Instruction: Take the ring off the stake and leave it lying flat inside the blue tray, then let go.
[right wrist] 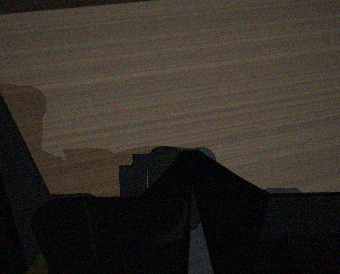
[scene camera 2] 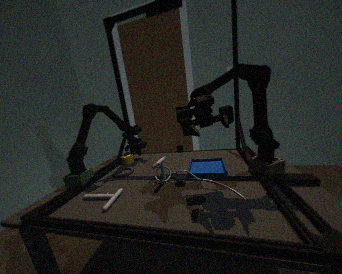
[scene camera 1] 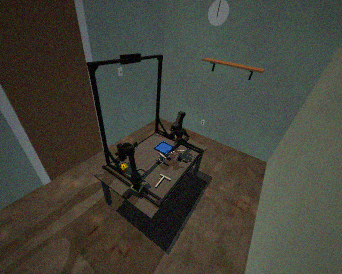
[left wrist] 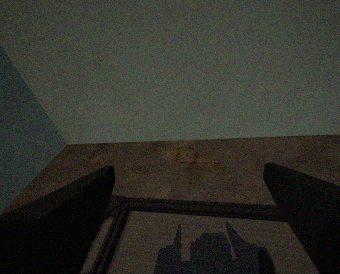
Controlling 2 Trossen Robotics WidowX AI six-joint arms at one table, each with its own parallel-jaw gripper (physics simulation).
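Frame: origin at the left arm's base, x right, y ahead, z up, level; metres.
Seen in the pictures: left gripper, fingertip midpoint: (scene camera 2: 213,130) (scene camera 1: 188,139) (left wrist: 188,171); right gripper, fingertip midpoint: (right wrist: 190,157) (scene camera 2: 140,155) (scene camera 1: 123,161); left arm's base at its link origin: (scene camera 2: 265,159); right arm's base at its link origin: (scene camera 2: 78,172) (scene camera 1: 137,186).
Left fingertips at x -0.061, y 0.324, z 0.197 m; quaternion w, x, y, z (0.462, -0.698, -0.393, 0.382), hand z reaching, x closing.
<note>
Offsets run from my left fingertips to a thing's top centre. "*": to the spot under its first point.
A T-shaped stake @(dx +0.288, dy +0.116, dz -0.159 m) (scene camera 1: 163,155) (scene camera 2: 159,161) with a pale crossbar stands near the middle of the table. A thin pale ring @(* dx +0.271, dy +0.074, dz -0.243 m) (scene camera 2: 170,174) is around its stem. The blue tray @(dx +0.261, dy -0.138, dz -0.247 m) (scene camera 1: 163,147) (scene camera 2: 207,166) lies to the right of the stake in scene camera 2, and no ring shows inside it. My left gripper (scene camera 2: 207,125) (left wrist: 188,171) is open and empty, high above the table, well apart from the ring. My right gripper (scene camera 2: 143,146) (right wrist: 190,157) is shut with nothing between its fingers, above the table near a yellow object, away from the ring.
The yellow object @(dx +0.697, dy +0.262, dz -0.219 m) (scene camera 1: 123,166) (scene camera 2: 127,159) (right wrist: 37,265) stands close to the right gripper. A pale T-shaped piece @(dx +0.285, dy +0.415, dz -0.249 m) (scene camera 1: 163,179) (scene camera 2: 113,199) lies flat. A thin pale cord @(* dx +0.092, dy -0.093, dz -0.264 m) (scene camera 2: 220,185) curves from near the stake past the tray's near side. A dark frame (scene camera 1: 160,95) rises over the table.
</note>
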